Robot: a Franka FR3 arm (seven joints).
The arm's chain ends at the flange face. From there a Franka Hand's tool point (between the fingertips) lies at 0.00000 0.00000 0.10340 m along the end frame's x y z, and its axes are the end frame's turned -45 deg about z.
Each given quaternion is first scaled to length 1.
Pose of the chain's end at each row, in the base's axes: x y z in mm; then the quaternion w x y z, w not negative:
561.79 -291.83 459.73 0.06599 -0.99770 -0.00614 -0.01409
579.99 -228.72 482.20 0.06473 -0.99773 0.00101 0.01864
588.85 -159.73 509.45 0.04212 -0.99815 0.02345 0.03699
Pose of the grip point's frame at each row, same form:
564.61 -278.20 357.27 0.05557 -0.91941 -0.38748 -0.03827
576.16 -215.36 379.74 0.06694 -0.92217 -0.38088 -0.00755
581.42 -150.86 406.70 0.05307 -0.93115 -0.36031 0.01806

